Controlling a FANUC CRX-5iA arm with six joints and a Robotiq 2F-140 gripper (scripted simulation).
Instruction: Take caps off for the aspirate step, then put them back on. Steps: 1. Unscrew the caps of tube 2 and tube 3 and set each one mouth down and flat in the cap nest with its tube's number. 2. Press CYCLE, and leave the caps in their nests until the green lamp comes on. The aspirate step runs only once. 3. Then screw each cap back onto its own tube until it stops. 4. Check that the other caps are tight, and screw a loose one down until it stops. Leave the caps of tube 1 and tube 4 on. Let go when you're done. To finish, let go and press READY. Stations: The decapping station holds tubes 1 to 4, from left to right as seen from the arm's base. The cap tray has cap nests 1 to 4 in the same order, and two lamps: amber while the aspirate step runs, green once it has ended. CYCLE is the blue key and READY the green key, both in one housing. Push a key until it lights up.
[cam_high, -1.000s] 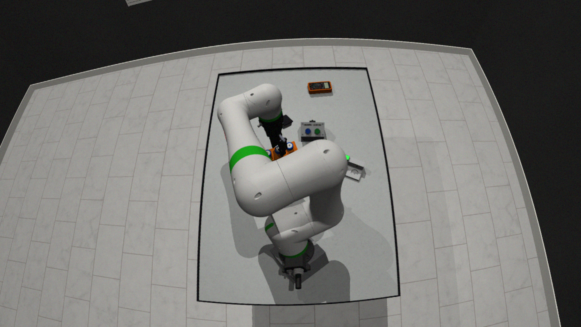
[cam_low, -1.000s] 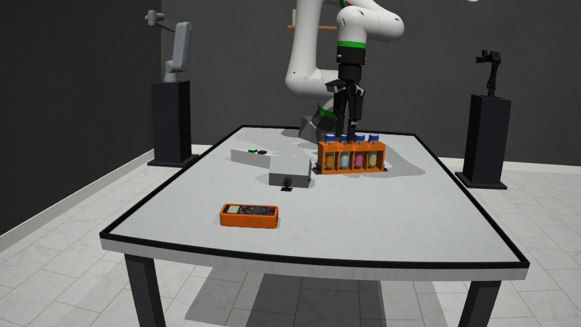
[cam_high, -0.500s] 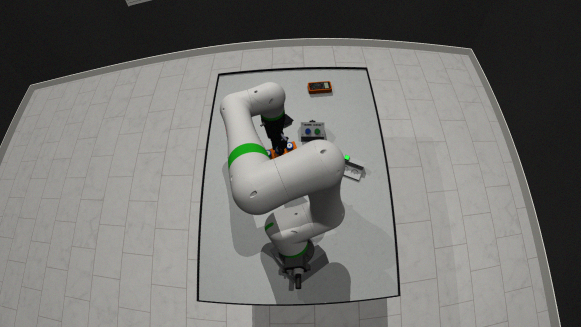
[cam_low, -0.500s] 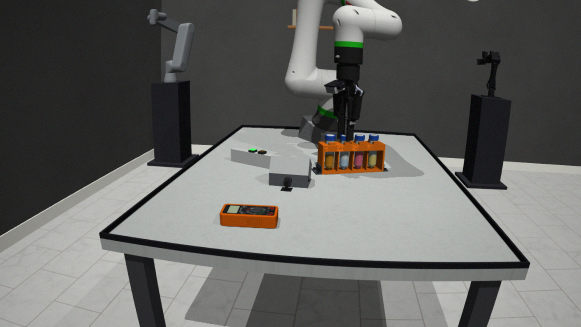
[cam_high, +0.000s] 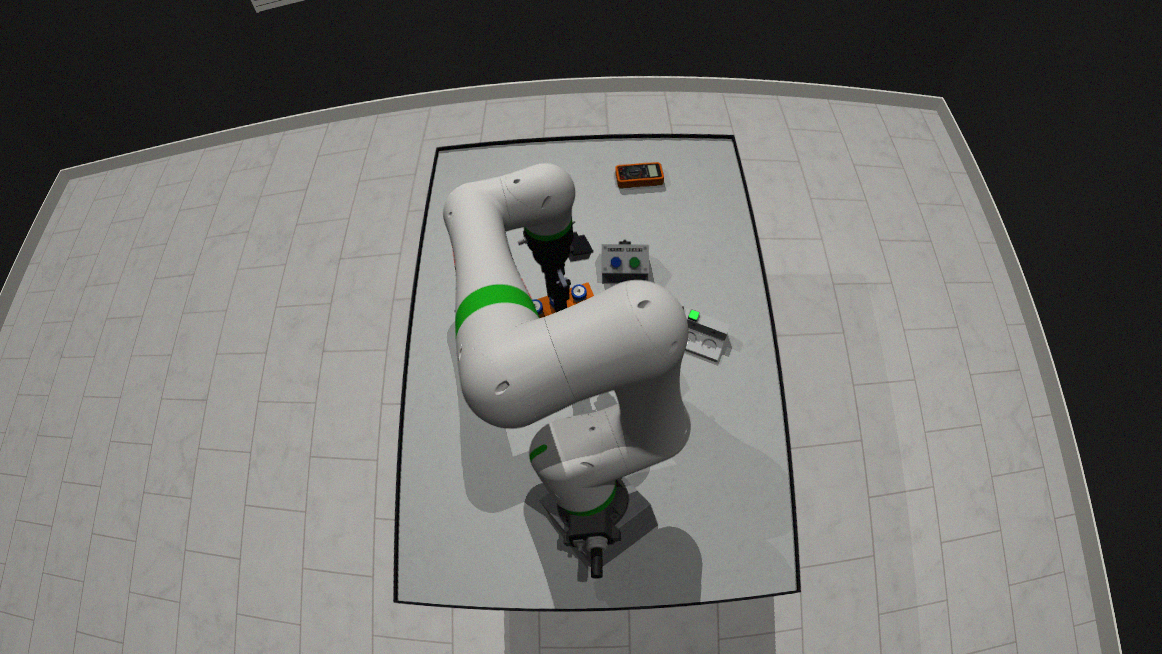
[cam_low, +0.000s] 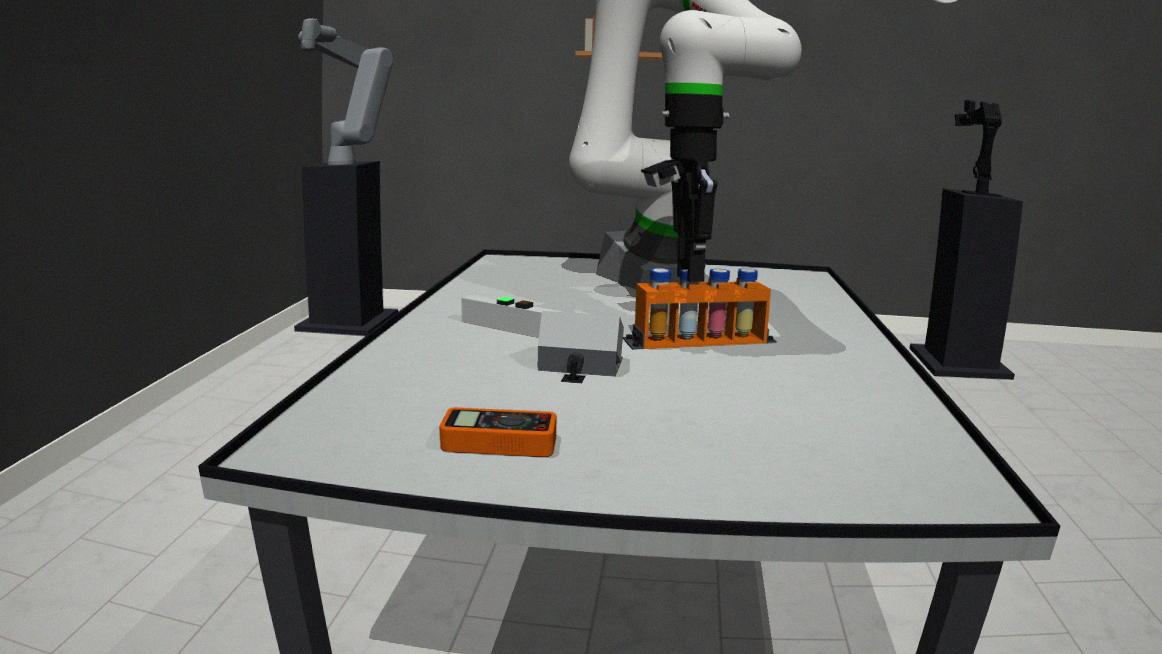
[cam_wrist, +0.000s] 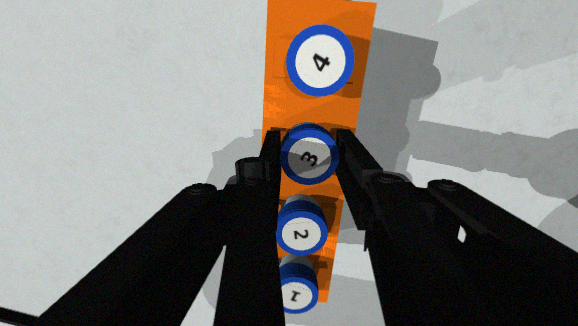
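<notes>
The cap 4 is 5 cm to the right of my hand, 2 cm below it and 2 cm ahead of it. Also, from my hand: cap 3: 3 cm below; cap 1: 10 cm to the left, 3 cm below, 3 cm behind; cap 2: 5 cm to the left, 3 cm below, 2 cm behind.
</notes>
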